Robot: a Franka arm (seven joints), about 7 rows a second.
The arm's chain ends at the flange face. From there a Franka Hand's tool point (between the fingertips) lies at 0.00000 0.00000 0.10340 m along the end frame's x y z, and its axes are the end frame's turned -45 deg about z.
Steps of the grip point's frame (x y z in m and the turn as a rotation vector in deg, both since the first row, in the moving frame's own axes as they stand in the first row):
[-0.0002 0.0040 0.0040 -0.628 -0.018 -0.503]
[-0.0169 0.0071 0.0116 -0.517 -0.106 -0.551]
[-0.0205 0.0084 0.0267 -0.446 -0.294 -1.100]
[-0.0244 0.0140 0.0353 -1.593 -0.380 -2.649]
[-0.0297 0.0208 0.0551 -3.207 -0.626 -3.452]
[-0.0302 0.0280 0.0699 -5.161 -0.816 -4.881]
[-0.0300 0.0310 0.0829 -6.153 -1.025 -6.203]
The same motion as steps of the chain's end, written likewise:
[0.0019 0.0021 0.0040 -0.457 0.431 -0.503]
[-0.0075 0.0162 0.0116 -0.441 0.291 -0.551]
[-0.0088 0.0195 0.0267 -0.523 0.107 -1.100]
[-0.0090 0.0247 0.0353 -1.395 0.858 -2.649]
[-0.0097 0.0309 0.0553 -2.710 1.825 -3.452]
[-0.0074 0.0338 0.0703 -4.226 3.072 -4.881]
[-0.0063 0.0344 0.0835 -5.076 3.626 -6.203]

